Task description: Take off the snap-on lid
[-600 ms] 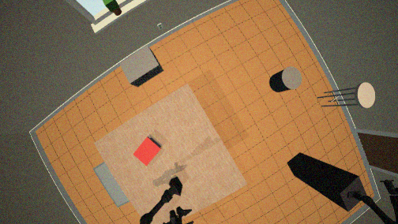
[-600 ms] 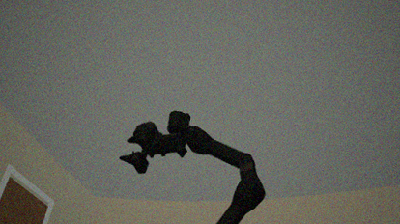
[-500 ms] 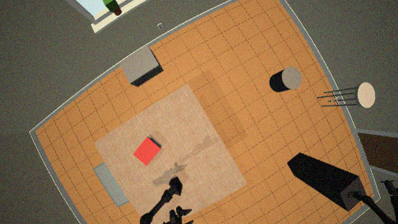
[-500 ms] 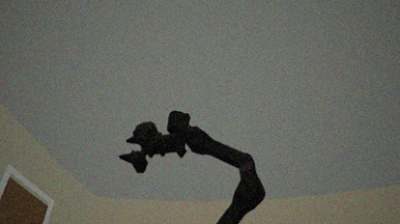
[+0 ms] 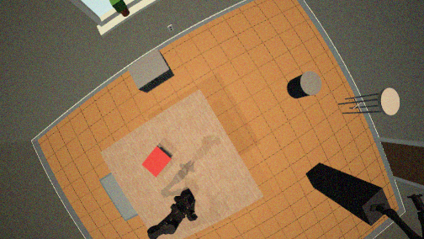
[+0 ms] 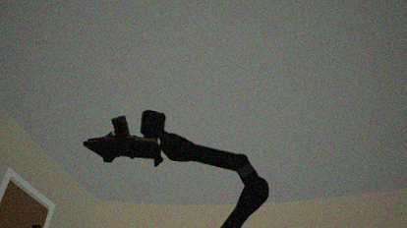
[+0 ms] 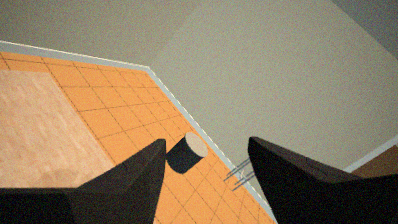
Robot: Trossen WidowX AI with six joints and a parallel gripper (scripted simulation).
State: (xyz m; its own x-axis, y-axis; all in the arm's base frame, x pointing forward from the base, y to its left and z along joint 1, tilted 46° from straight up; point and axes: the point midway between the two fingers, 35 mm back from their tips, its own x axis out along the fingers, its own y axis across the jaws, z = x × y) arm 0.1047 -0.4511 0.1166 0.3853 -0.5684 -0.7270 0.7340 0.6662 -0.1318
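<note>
Right now my gripper tip is 43 cm above the red lid, 29 cm to the right of it and 29 cm short of it. The rest, counted from my gripper tip: blue box: 48 cm below, 29 cm to the left, 29 cm ahead.
</note>
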